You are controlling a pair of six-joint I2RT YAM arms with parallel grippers.
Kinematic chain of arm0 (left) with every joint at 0, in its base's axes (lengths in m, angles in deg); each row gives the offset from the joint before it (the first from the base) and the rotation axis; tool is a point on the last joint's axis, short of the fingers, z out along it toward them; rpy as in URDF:
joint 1: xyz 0 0 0.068 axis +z
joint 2: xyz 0.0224 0.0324 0.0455 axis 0.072 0.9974 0
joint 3: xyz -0.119 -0.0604 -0.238 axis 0.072 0.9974 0
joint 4: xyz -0.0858 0.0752 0.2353 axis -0.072 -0.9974 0
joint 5: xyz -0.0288 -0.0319 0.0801 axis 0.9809 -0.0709 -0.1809
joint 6: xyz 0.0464 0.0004 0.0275 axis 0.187 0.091 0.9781
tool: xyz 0 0 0 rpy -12 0.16 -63.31
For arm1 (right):
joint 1: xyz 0 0 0.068 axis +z
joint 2: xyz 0.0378 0.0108 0.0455 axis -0.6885 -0.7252 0
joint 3: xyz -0.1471 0.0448 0.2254 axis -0.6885 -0.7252 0
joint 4: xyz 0.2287 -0.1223 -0.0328 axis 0.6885 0.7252 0
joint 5: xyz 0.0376 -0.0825 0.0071 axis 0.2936 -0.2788 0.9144
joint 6: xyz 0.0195 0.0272 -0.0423 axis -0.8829 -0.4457 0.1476
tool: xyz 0 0 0 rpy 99.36 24.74 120.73
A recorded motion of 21 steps. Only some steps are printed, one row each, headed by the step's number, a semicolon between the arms.
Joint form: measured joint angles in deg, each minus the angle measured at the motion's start. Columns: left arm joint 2, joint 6, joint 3, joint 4, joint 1, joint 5; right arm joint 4, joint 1, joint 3, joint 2, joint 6, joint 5.
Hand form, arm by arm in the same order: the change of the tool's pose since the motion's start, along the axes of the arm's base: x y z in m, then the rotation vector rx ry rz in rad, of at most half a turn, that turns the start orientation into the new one. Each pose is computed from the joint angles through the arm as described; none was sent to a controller.
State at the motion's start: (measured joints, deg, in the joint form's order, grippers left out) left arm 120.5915 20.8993 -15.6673 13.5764 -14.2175 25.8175; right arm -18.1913 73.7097 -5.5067 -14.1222 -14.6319 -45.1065
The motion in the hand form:
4: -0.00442 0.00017 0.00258 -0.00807 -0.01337 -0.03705; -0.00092 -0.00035 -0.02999 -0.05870 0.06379 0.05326
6: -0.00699 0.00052 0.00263 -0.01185 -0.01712 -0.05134; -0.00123 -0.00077 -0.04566 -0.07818 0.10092 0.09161
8: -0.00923 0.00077 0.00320 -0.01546 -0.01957 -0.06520; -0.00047 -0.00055 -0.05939 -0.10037 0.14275 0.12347
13: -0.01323 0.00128 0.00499 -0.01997 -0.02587 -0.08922; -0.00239 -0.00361 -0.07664 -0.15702 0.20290 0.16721
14: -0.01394 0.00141 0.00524 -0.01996 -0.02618 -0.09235; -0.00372 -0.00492 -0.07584 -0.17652 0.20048 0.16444
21: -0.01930 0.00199 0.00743 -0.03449 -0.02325 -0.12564; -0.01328 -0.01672 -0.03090 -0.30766 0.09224 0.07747
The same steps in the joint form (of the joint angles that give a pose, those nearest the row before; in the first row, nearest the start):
4: -0.96 0.24 0.15 -0.02 0.00 2.12; -0.81 -0.26 -2.32 -4.50 2.78 2.40
6: -1.57 0.26 0.50 -0.02 0.00 2.95; -1.64 -0.57 -3.32 -7.39 4.17 4.55
8: -2.08 0.26 0.66 -0.17 0.00 3.76; -1.53 -0.81 -3.54 -10.42 5.49 6.23
13: -2.95 0.39 0.74 -0.59 0.00 5.14; 1.62 -1.38 -3.65 -13.46 8.94 7.80
14: -3.10 0.44 0.74 -0.74 0.00 5.31; 3.10 -1.40 -3.63 -12.79 9.84 7.04
21: -4.22 -0.09 0.79 -1.51 0.00 7.34; 18.60 -1.51 -0.33 -0.11 14.95 -2.43

